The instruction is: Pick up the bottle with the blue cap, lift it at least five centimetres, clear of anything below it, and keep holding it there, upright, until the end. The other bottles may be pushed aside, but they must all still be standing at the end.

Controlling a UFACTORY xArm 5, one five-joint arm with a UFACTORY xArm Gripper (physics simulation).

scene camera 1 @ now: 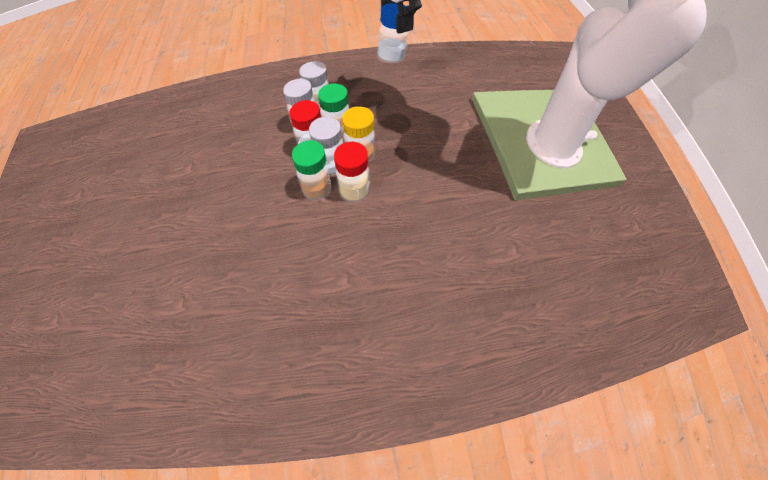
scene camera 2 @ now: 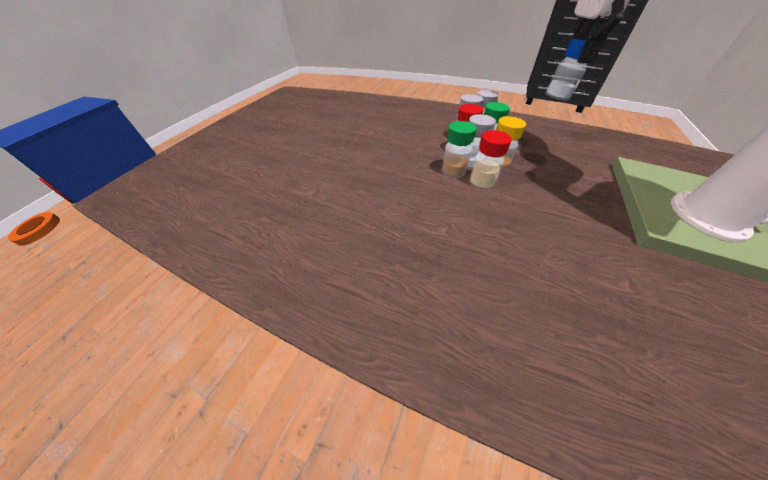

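The bottle with the blue cap hangs in the air behind and to the right of the other bottles, well above the table, and looks about upright. My gripper is shut on it at the cap; its upper part is cut off in scene camera 1. The other bottles stand in a close group: green caps, red caps, a yellow cap and several grey-lilac caps. Their lower parts are partly hidden by one another.
The arm's base stands on a green board at the right of the dark wooden table. In scene camera 2, a black rack stands behind the held bottle, and a blue box and an orange ring lie beyond the table's left edge.
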